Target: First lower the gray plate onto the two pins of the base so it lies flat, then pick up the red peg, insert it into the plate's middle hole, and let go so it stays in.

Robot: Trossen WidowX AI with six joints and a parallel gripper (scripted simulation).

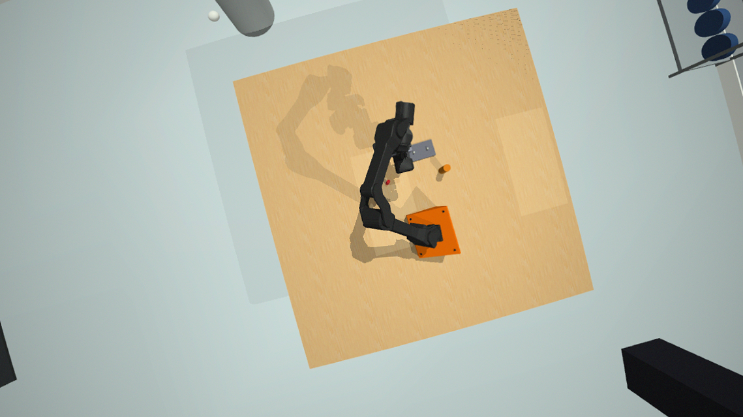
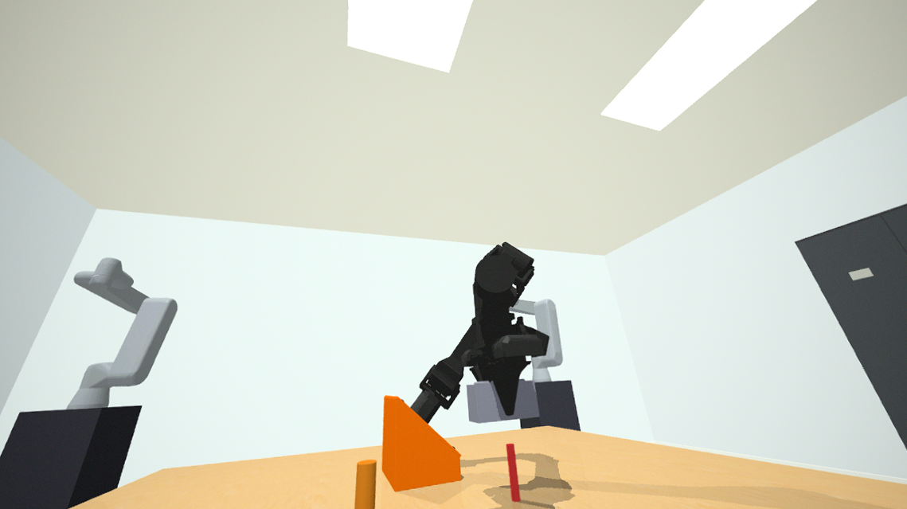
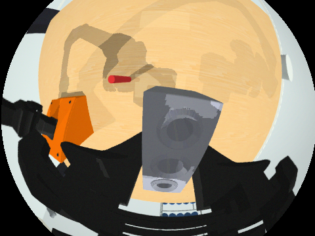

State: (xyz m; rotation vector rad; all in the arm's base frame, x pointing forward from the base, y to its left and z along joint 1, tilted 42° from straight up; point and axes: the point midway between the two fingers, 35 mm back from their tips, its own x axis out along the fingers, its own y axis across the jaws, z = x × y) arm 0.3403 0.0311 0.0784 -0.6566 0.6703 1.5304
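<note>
Right now the gray base is 120 mm to the right of my gripper tip and 130 mm below it. Also, from my gripper tip: orange cylinder (100 mm behind, 190 mm to the right, 100 mm below); gray plate (30 mm above); red peg (100 mm behind, 50 mm to the left, 100 mm below).
</note>
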